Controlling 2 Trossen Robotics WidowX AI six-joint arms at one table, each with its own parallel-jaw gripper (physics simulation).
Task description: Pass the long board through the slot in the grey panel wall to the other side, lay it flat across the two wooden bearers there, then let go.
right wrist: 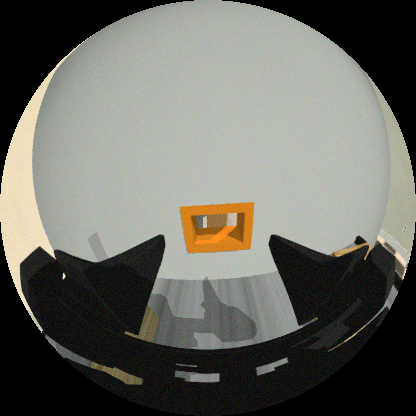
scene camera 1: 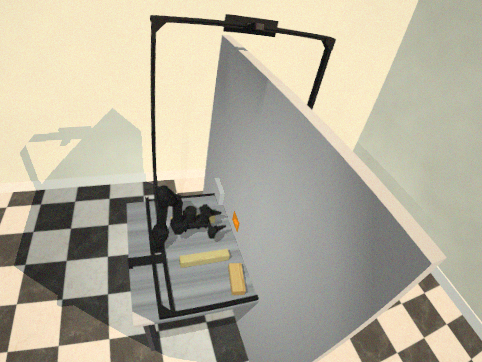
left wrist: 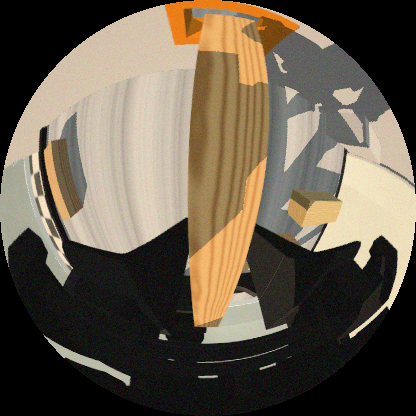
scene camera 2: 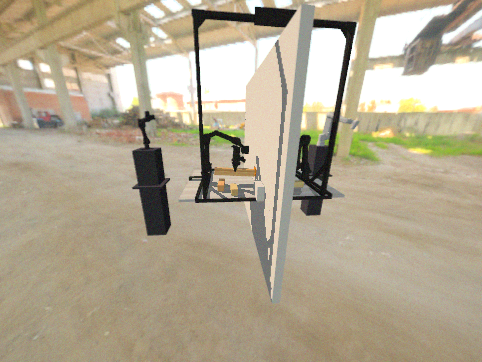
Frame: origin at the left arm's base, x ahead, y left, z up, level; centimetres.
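Seen in the pictures: left gripper, fingertip midpoint: (left wrist: pixel 216 224) (scene camera 2: pixel 234 171); right gripper, fingertip midpoint: (right wrist: pixel 218 241) (scene camera 1: pixel 223 219); left arm's base at its link origin: (left wrist: pixel 184 288); right arm's base at its link origin: (scene camera 1: pixel 157 247) (scene camera 2: pixel 304 178).
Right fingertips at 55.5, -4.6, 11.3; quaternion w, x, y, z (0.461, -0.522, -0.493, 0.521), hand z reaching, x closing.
Pixels of each thing's top centre, then the offset from my right fingertips to it, as dx, dy, dz. "spot": a spot on its surface instead.
- long board at its top centre: (left wrist: pixel 224 264) (scene camera 2: pixel 234 167) -30.0, +0.2, +0.9
- orange-rimmed slot at a spot on its surface: (left wrist: pixel 182 36) spot: -12.4, +3.9, -5.1
- pale wooden bearer at its top centre: (scene camera 1: pixel 204 255) +13.1, +15.2, -8.8
- tan block at its top centre: (right wrist: pixel 360 253) (scene camera 1: pixel 237 276) +0.1, +29.9, -9.4
The long board (scene camera 2: pixel 222 171) (left wrist: pixel 220 140) is held level above the table. Its far end is at the orange-rimmed slot (scene camera 1: pixel 236 221) (left wrist: pixel 182 36) (right wrist: pixel 217 207) in the grey panel wall (scene camera 1: pixel 300 200) (scene camera 2: pixel 265 115) (left wrist: pixel 125 45) (right wrist: pixel 200 125). Through the slot, its brown end shows in the right wrist view. My left gripper (scene camera 2: pixel 235 169) (left wrist: pixel 216 224) is shut on the board. My right gripper (scene camera 1: pixel 223 221) (right wrist: pixel 218 241) is open and empty, facing the slot from the other side. One pale wooden bearer (scene camera 1: pixel 205 258) lies beside it; another (scene camera 1: pixel 212 219) is partly hidden under its fingers.
A tan block (scene camera 1: pixel 237 278) lies near the wall on the right arm's side. Small wooden blocks (scene camera 2: pixel 221 185) (scene camera 2: pixel 234 190) (left wrist: pixel 315 212) lie on the left arm's side. A black frame (scene camera 1: pixel 153 100) (scene camera 2: pixel 198 75) surrounds the table. A pale bracket (scene camera 1: pixel 220 191) (scene camera 2: pixel 259 191) stands at the wall.
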